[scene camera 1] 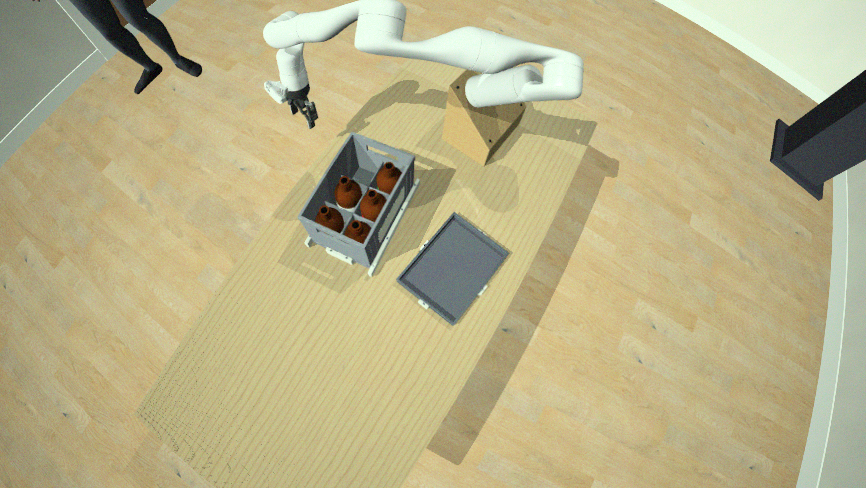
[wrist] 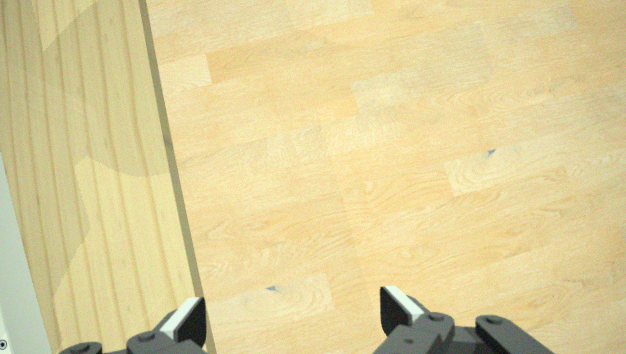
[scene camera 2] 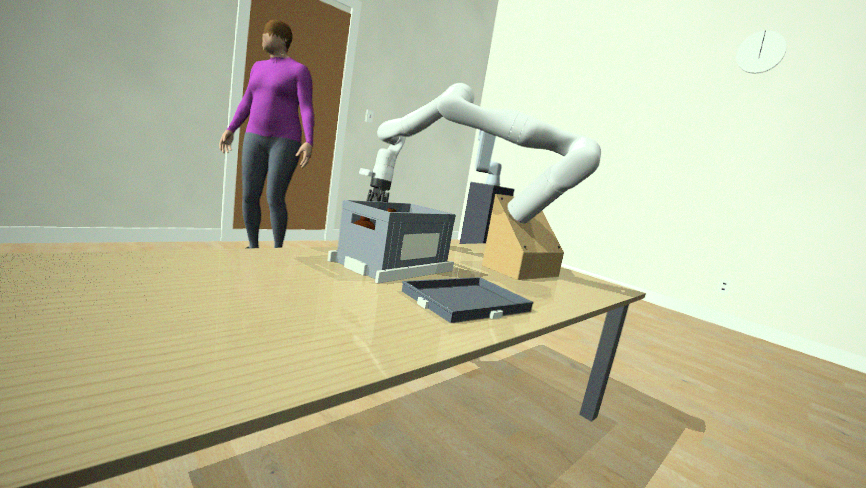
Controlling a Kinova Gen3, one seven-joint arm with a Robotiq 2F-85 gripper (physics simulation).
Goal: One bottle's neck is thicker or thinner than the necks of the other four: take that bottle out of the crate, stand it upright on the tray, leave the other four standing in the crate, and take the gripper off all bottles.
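Where they show: gripper, between the fingertips: [scene camera 1: 303,120] [wrist: 294,311]; arm's base, origin of its link: [scene camera 1: 477,91] [scene camera 2: 518,212].
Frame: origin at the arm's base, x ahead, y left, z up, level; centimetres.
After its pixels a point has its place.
The grey crate [scene camera 1: 336,243] {x 55.4, y -5.2, z -10.1 cm} [scene camera 2: 362,249] {x 55.3, y -4.3, z -13.8 cm} stands on the table with several brown bottles upright in its compartments. In scene camera 1, one bottle [scene camera 1: 387,177] {x 34.2, y -5.1, z -6.9 cm} is at the far right, one [scene camera 1: 347,192] {x 43.6, y -10.9, z -7.3 cm} in the middle left, one [scene camera 1: 372,204] {x 42.7, y -3.2, z -6.6 cm} in the middle right, one [scene camera 1: 328,219] {x 52.4, y -9.6, z -6.6 cm} near left, one [scene camera 1: 358,231] {x 50.9, y -0.8, z -4.7 cm} near right. The far left compartment is empty. I cannot tell which neck differs. The dark grey tray [scene camera 1: 454,266] {x 39.9, y 21.4, z -19.5 cm} [scene camera 2: 472,295] {x 36.7, y 19.5, z -19.5 cm} is empty. My gripper [scene camera 1: 303,116] {x 31.2, y -40.8, z -11.6 cm} [scene camera 2: 378,197] [wrist: 294,311] {x 31.2, y -40.8, z -11.6 cm} is open and empty, beyond the crate's far end, apart from the bottles.
White strips [scene camera 1: 393,227] {x 41.3, y 2.0, z -17.0 cm} [scene camera 2: 415,272] {x 42.0, y 2.5, z -18.6 cm} line the crate's base. The wooden arm base [scene camera 1: 472,130] {x 7.6, y 4.3, z -7.0 cm} [scene camera 2: 521,248] {x 7.4, y 9.7, z -10.1 cm} stands behind the tray. The table edge [wrist: 175,175] {x 41.3, y -32.0, z -21.1 cm} runs below my gripper in the wrist view. A person [scene camera 2: 275,103] stands beyond the table.
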